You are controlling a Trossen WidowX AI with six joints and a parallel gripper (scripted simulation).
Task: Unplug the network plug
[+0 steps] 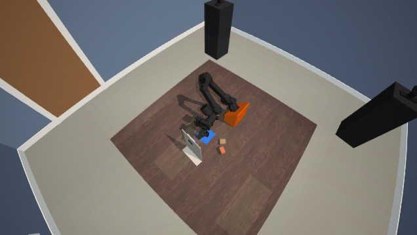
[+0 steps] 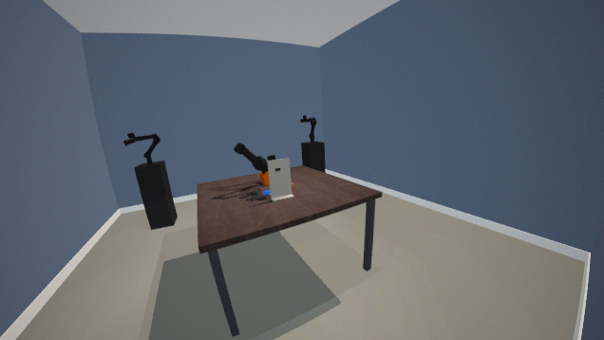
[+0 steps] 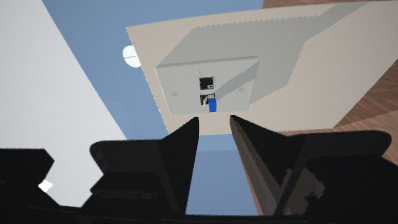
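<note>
Right now my gripper tip is 4 cm short of the blue plug. The rest, counted from my gripper tip: orange cube 20 cm below, 14 cm to the left, 11 cm behind; then blue marked square 22 cm below, 12 cm behind, 5 cm to the right; then upright grey panel 8 cm below, 6 cm ahead, 1 cm to the right.
</note>
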